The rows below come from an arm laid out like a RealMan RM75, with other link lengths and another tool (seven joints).
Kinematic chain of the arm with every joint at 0, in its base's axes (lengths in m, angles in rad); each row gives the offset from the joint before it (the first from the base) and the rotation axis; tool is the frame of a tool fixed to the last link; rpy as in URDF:
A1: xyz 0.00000 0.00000 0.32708 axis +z
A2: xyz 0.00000 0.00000 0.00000 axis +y
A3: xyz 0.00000 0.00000 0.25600 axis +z
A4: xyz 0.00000 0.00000 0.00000 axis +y
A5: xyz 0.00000 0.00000 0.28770 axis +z
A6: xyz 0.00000 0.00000 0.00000 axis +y
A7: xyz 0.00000 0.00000 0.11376 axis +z
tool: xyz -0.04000 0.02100 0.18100 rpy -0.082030 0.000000 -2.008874
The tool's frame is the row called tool.
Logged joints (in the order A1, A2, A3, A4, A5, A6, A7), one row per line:
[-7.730 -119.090 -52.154 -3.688 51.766 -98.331 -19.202]
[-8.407 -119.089 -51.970 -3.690 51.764 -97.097 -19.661]
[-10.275 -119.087 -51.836 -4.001 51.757 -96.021 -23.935]
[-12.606 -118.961 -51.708 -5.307 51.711 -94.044 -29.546]
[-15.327 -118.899 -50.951 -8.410 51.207 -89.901 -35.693]
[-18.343 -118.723 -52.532 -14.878 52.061 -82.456 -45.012]
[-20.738 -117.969 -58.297 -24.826 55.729 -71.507 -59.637]
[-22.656 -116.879 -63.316 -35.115 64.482 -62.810 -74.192]
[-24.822 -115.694 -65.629 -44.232 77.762 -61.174 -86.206]
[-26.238 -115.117 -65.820 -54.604 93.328 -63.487 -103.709]
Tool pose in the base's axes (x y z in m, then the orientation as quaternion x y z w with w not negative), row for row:
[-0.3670 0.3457 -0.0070 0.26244 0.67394 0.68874 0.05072]
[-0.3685 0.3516 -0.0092 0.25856 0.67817 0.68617 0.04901]
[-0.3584 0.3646 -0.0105 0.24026 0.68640 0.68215 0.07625]
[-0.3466 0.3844 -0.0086 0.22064 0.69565 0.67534 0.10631]
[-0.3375 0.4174 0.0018 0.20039 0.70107 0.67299 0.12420]
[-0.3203 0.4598 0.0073 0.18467 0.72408 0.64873 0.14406]
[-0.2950 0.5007 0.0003 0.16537 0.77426 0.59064 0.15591]
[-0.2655 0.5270 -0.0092 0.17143 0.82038 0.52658 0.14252]
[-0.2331 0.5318 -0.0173 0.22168 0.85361 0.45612 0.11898]
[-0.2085 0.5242 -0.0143 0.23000 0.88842 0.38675 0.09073]
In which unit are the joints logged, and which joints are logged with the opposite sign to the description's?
The joints are logged in degrees. Opposite sign: A3, A4, A6.
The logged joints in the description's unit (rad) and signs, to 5 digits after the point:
[-0.13491 -2.07851 0.91026 0.06437 0.90349 1.71620 -0.33514]
[-0.14673 -2.07850 0.90705 0.06440 0.90345 1.69466 -0.34315]
[-0.17933 -2.07846 0.90471 0.06983 0.90333 1.67588 -0.41774]
[-0.22002 -2.07626 0.90247 0.09262 0.90253 1.64138 -0.51567]
[-0.26751 -2.07518 0.88926 0.14678 0.89373 1.56907 -0.62296]
[-0.32015 -2.07211 0.91686 0.25967 0.90864 1.43913 -0.78561]
[-0.36195 -2.05895 1.01747 0.43330 0.97265 1.24803 -1.04086]
[-0.39542 -2.03992 1.10507 0.61287 1.12542 1.09624 -1.29489]
[-0.43323 -2.01924 1.14544 0.77199 1.35720 1.06769 -1.50458]
[-0.45794 -2.00917 1.14878 0.95302 1.62888 1.10806 -1.81006]

